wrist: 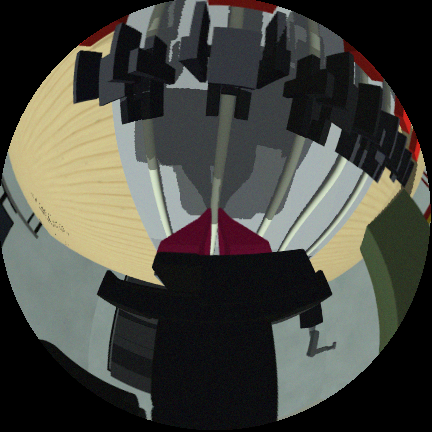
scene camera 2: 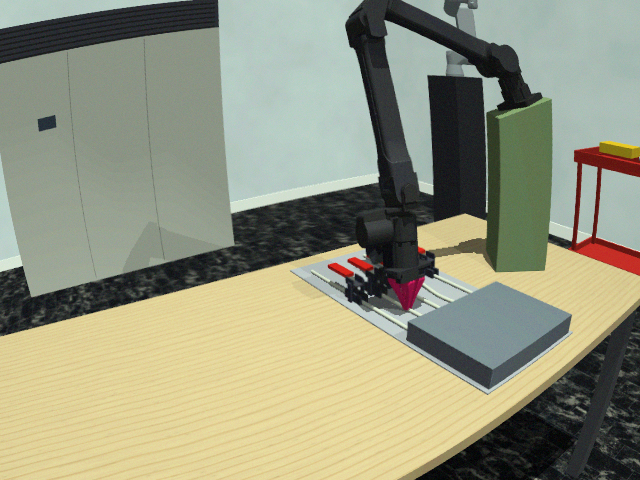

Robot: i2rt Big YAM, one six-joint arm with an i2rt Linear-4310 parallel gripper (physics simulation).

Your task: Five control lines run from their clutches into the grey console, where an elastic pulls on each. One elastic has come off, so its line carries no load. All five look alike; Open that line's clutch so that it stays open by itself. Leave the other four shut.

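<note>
My gripper points down, its magenta fingertips shut on the second line from the left in the wrist view, between clutches and console. The first line and third line run on either side. The remaining lines curve to the right. The dark clutch of the held line is ahead of the fingers. Red levers lie low behind the clutches; the arm partly hides others. The grey console covers the lines' far ends; its elastics are hidden.
The clutches stand on a thin grey plate on the wooden table. A green post carries the arm at the table's far side. A red cart stands beyond the table.
</note>
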